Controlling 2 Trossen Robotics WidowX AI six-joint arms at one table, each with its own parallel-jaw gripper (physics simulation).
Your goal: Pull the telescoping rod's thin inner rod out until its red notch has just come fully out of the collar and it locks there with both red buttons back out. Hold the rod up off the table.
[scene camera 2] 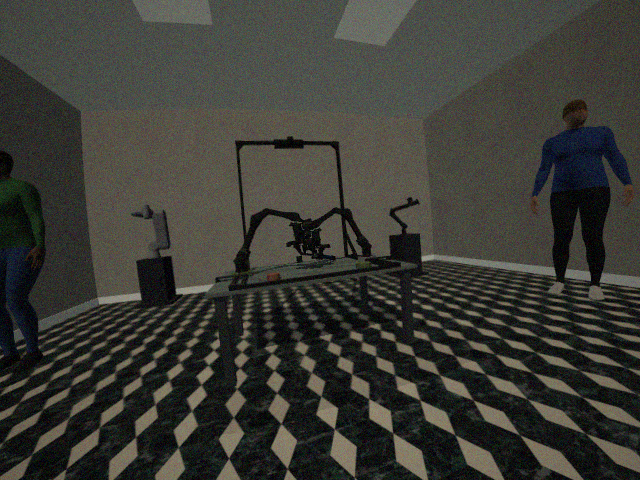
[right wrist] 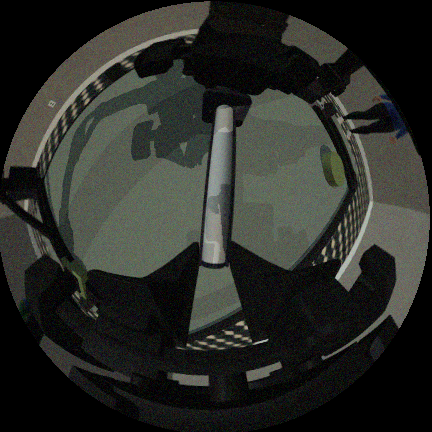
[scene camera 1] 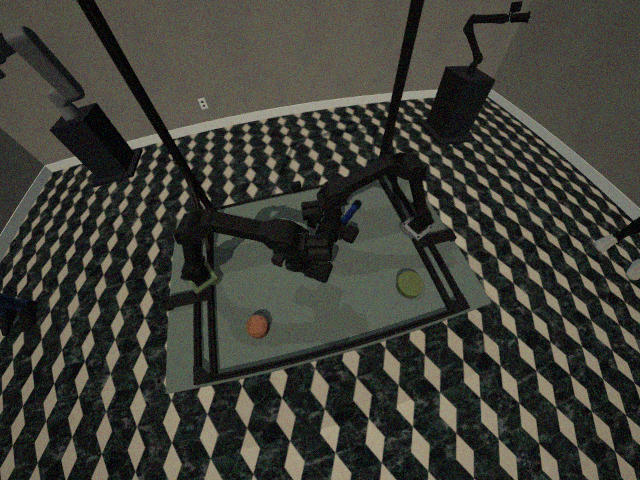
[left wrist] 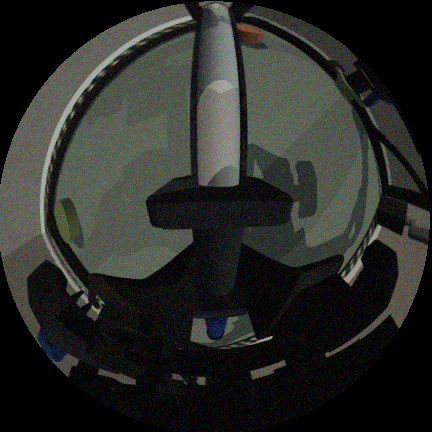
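The telescoping rod is held in the air above the table. Its thin silver inner rod (left wrist: 218, 130) (right wrist: 220, 185) runs out of the wide black collar (left wrist: 220, 212) (right wrist: 240, 107). The dark outer tube (left wrist: 217, 260) is below the collar in the left wrist view, with a blue end (left wrist: 216, 327) (scene camera 1: 351, 212) beyond the fingers. My left gripper (left wrist: 213, 244) (scene camera 1: 336, 228) is shut on the outer tube. My right gripper (right wrist: 212, 246) (scene camera 1: 314, 258) is shut on the inner rod near its end. The red notch and red buttons do not show in any view.
An orange disc (scene camera 1: 257, 326) (left wrist: 250, 34) lies at the table's lower left in scene camera 1. A yellow-green disc (scene camera 1: 410, 283) (left wrist: 65, 220) (right wrist: 334, 168) lies at its right. Black rails (scene camera 1: 336, 345) frame the tabletop. The two grippers are close together.
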